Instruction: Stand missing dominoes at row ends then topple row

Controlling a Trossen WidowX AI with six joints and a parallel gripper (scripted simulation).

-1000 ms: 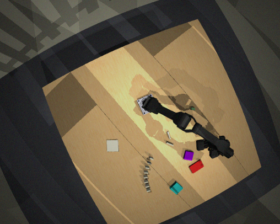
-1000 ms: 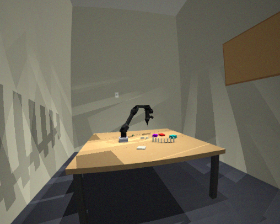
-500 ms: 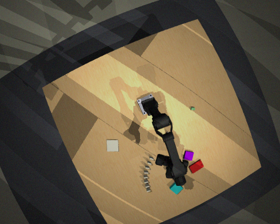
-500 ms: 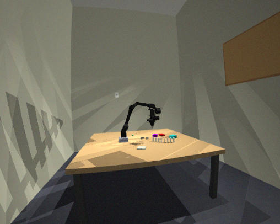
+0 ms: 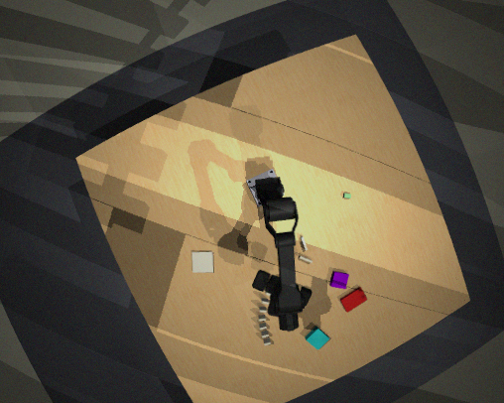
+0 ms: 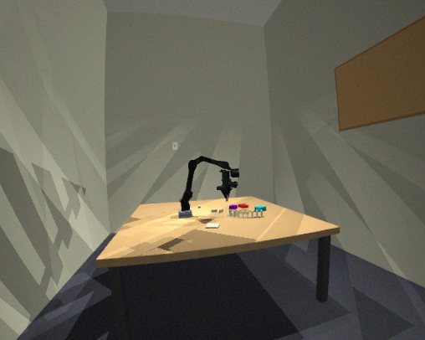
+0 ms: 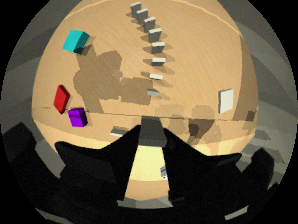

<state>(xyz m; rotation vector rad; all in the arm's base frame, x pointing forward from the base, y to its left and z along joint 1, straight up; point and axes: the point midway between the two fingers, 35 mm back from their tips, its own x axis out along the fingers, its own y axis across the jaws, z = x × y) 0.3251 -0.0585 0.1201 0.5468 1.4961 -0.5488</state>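
My gripper tip is now 23 cm to the right of the purple block, 12 cm above it and 9 cm short of it. Round my gripper tip: cyan block: 29 cm ahead, 12 cm below, 8 cm to the left; red block: 27 cm to the left, 19 cm ahead, 13 cm below; flat white tile: 25 cm to the right, 13 cm below, 13 cm behind.
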